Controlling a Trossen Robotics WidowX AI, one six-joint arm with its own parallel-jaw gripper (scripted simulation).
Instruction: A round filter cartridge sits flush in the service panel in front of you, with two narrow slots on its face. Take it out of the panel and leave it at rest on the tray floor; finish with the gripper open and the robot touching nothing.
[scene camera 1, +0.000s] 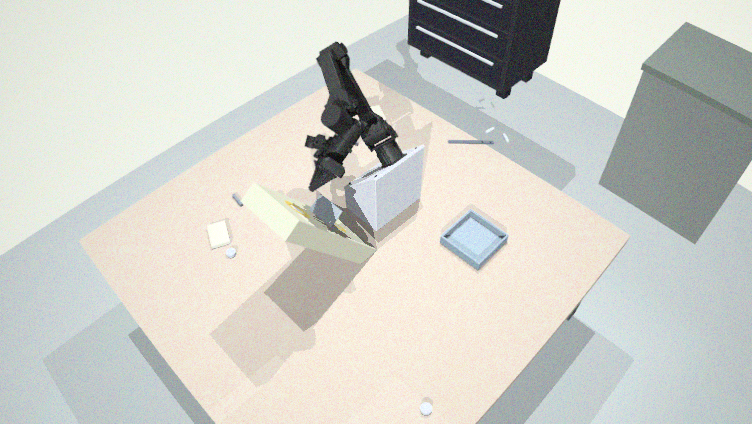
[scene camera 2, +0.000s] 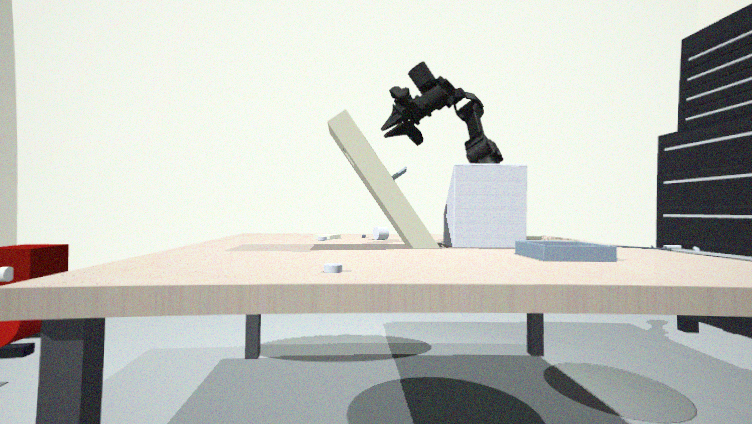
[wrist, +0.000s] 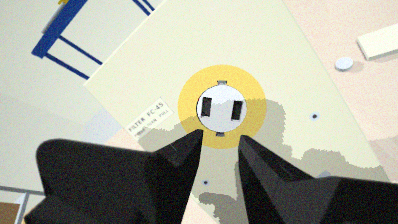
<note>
I see my gripper, a white round filter cartridge and a blue-grey tray.
My gripper is seen too in scene camera 1 and in the wrist view.
</note>
